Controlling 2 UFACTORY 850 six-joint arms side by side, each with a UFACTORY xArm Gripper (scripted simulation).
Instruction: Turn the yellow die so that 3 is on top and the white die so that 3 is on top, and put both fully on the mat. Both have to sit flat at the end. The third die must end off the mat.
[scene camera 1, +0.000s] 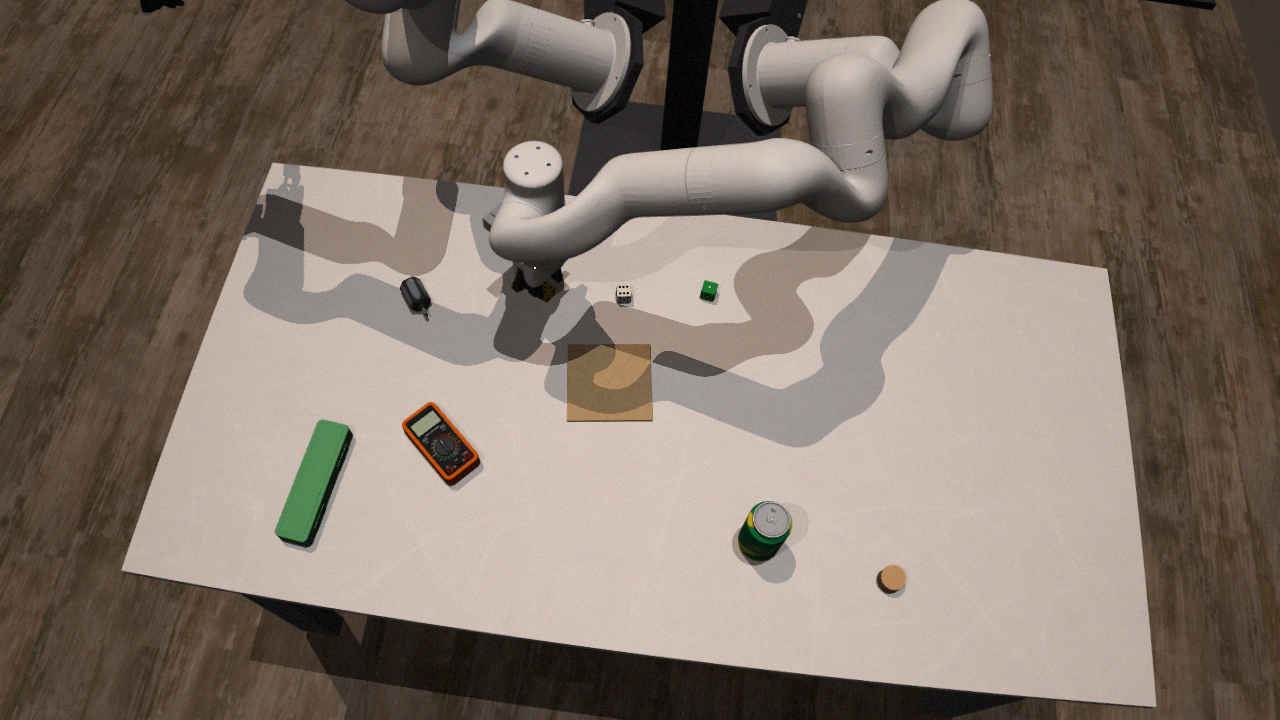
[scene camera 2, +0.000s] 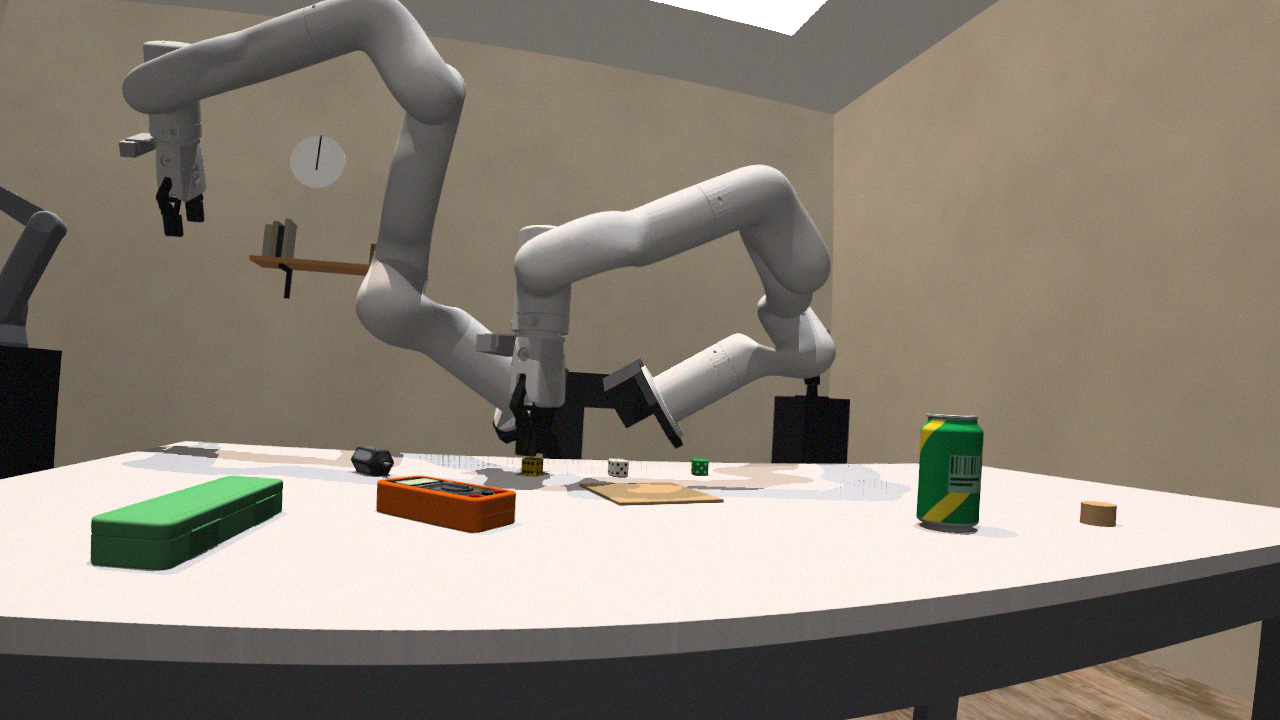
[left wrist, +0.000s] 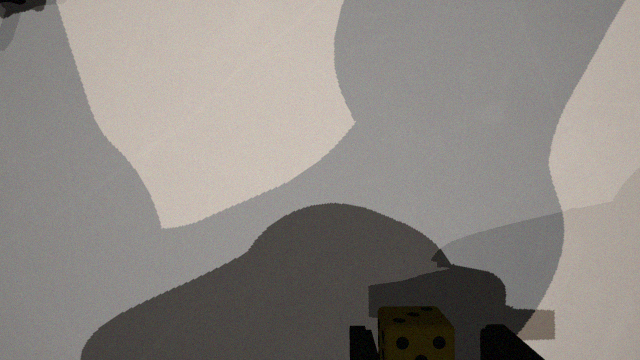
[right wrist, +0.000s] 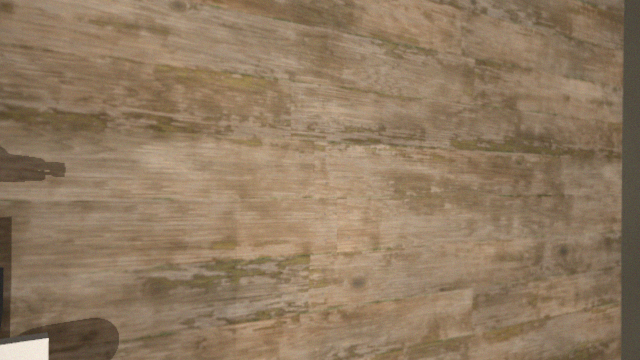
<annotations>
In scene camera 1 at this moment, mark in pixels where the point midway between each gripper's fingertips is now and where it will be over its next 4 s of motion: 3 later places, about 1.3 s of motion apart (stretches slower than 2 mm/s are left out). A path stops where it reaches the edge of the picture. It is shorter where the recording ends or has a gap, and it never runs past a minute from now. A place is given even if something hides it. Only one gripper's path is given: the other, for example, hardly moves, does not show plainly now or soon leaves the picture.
The left gripper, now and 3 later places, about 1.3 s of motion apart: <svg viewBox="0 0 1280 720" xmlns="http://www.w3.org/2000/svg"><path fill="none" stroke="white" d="M545 285L546 294L543 263L561 283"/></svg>
</annotations>
